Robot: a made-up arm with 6 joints.
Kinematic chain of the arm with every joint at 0, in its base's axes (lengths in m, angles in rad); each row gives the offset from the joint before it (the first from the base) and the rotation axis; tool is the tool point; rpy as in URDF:
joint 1: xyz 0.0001 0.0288 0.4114 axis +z
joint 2: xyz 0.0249 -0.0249 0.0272 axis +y
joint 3: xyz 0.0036 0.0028 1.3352 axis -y
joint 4: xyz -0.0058 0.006 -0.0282 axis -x
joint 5: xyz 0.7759 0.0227 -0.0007 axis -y
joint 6: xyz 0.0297 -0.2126 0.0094 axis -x
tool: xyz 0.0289 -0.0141 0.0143 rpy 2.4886 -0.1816 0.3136
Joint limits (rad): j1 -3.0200..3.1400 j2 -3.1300..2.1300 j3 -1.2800..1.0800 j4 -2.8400..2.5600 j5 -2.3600..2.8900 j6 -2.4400..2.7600
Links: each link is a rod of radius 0.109 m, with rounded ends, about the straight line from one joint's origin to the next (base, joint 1, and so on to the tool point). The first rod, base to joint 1, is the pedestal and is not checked.
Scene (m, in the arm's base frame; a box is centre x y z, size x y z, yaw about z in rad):
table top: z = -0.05
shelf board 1: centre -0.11 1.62 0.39 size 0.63 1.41 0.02 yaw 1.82
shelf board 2: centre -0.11 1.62 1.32 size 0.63 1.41 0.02 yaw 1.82
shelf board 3: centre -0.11 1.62 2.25 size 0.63 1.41 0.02 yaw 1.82
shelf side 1: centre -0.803 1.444 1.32 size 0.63 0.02 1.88 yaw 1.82
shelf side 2: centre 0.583 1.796 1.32 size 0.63 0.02 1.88 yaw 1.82
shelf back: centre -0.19 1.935 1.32 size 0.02 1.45 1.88 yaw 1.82
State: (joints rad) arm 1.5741 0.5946 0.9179 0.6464 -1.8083 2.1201
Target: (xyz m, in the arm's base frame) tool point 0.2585 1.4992 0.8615
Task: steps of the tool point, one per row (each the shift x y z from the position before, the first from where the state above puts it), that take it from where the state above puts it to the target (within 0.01 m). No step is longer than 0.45 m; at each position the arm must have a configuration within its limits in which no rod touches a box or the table.
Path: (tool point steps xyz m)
1: 0.2205 -0.0952 -0.0955
2: 0.1856 -0.1557 -0.1010
3: 0.1343 -0.2036 -0.1016
4: 0.0715 -0.2347 -0.0978
5: -0.1893 0.2121 -0.2902
6: -0.2568 0.0907 -0.2640
7: -0.0368 0.1868 -0.0030
8: -0.0544 0.1717 0.0030

